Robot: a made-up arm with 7 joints.
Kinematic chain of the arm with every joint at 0, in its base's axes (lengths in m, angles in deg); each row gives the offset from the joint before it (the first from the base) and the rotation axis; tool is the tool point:
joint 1: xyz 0 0 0.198 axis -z
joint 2: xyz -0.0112 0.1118 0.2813 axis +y
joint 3: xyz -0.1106 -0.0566 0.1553 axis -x
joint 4: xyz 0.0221 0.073 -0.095 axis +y
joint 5: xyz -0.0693 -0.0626 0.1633 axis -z
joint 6: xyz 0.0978 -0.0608 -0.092 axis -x
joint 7: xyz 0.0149 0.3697 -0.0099 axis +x
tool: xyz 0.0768 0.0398 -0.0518
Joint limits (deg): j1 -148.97..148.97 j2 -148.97..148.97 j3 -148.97..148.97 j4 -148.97..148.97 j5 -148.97..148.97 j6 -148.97..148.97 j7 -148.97..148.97
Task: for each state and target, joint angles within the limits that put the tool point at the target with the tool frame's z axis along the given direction. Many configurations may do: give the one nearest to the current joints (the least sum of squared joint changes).
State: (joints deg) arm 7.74 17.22 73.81 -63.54 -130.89 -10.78 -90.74
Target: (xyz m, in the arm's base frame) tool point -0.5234 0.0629 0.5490 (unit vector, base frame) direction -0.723 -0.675 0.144
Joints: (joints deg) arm -0.46 -2.21 34.69 -35.90 -131.78 -47.12 -123.85
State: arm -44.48 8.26 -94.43 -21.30 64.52 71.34 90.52
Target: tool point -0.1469 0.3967 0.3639 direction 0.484 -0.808 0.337
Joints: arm -22.40 19.86 -76.55 -23.52 71.46 77.69 52.03
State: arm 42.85 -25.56 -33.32 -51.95 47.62 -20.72 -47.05
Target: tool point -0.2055 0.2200 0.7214 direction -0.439 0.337 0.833
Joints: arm 60.84 -12.49 -52.07 -70.22 44.82 -36.46 -93.23
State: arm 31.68 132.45 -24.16 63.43 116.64 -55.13 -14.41
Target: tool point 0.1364 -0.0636 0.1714 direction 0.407 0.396 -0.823
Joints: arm -20.72 114.07 15.67 41.32 89.61 -50.79 -42.10
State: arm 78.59 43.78 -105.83 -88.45 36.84 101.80 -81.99
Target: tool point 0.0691 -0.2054 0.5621 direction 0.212 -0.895 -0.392
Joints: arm 89.28 29.35 -113.62 -76.97 13.17 64.17 -115.27
